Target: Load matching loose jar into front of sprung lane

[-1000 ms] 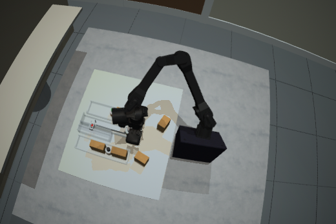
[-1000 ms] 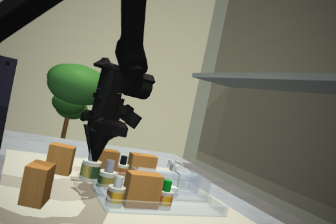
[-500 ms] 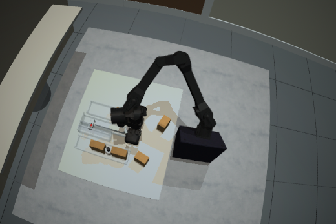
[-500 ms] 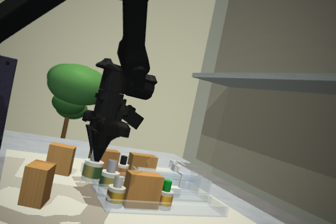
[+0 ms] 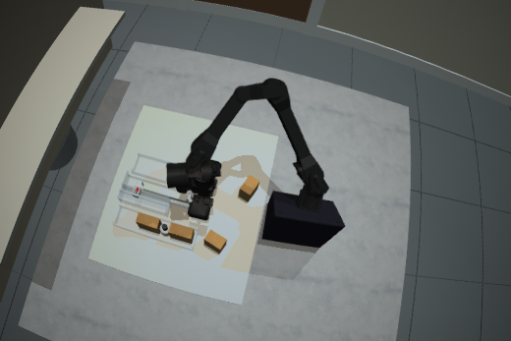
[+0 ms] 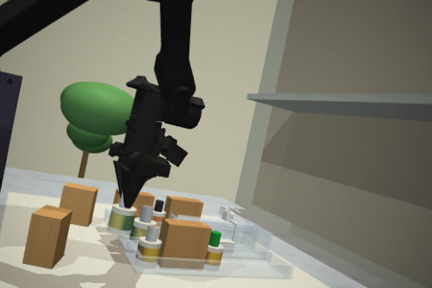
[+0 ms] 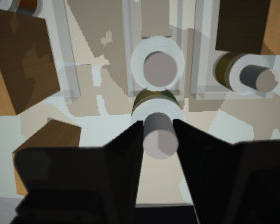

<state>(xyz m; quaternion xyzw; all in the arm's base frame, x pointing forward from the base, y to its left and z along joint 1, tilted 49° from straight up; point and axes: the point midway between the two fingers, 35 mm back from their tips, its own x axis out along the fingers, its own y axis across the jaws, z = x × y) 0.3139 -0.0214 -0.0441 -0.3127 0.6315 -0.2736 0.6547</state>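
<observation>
Now: the clear sprung lane 180 mm ahead of my gripper tip, 30 mm to the left of it and 50 mm below it. Round my gripper tip: red mark 230 mm ahead, 40 mm to the left.
</observation>
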